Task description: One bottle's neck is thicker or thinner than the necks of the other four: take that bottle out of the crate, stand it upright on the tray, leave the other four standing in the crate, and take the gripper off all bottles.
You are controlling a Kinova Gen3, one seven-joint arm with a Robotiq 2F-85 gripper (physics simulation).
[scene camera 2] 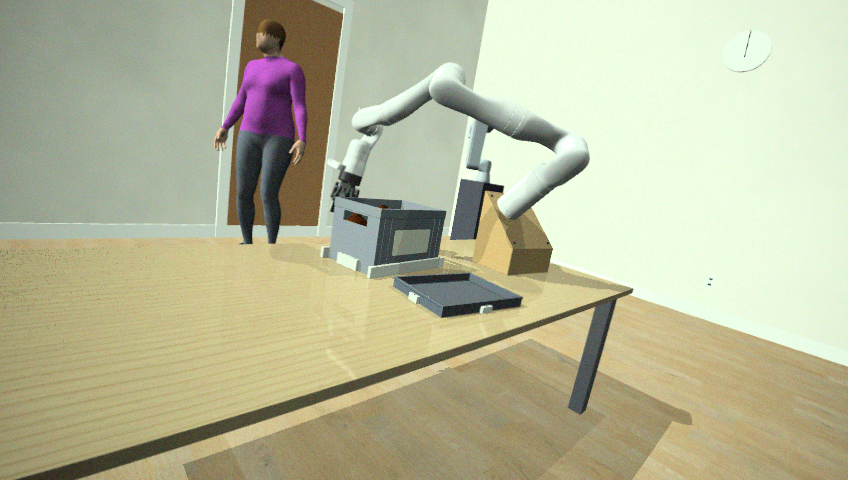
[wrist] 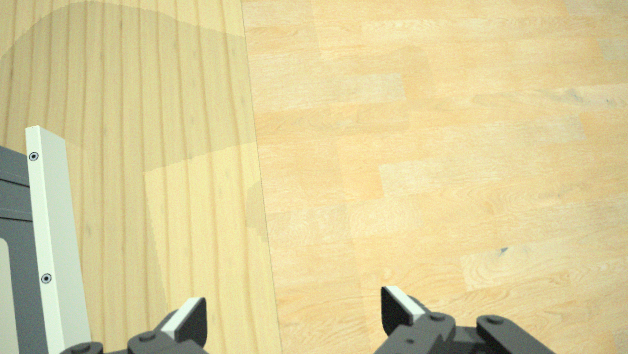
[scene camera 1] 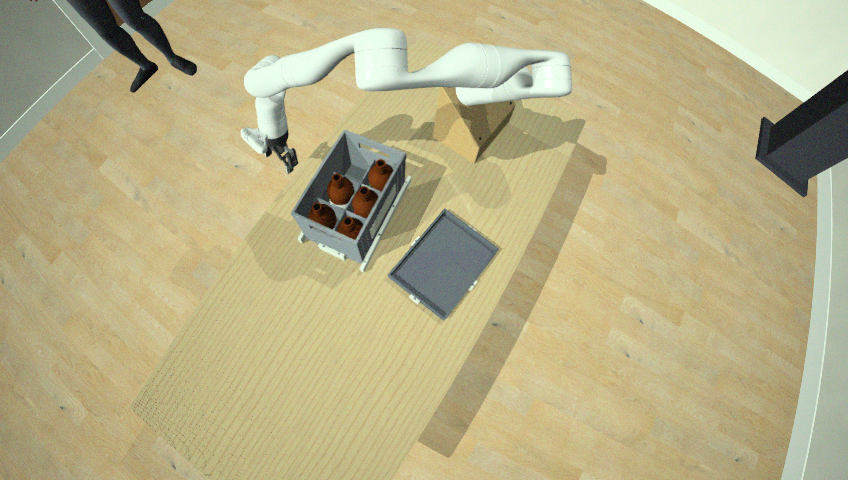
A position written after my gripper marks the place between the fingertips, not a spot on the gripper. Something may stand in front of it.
My gripper (wrist: pixel 295 311) is open and holds nothing. Further things: a dark grey tray (scene camera 1: pixel 443 263).
The dark grey tray is seen too in scene camera 2 (scene camera 2: pixel 446 295).
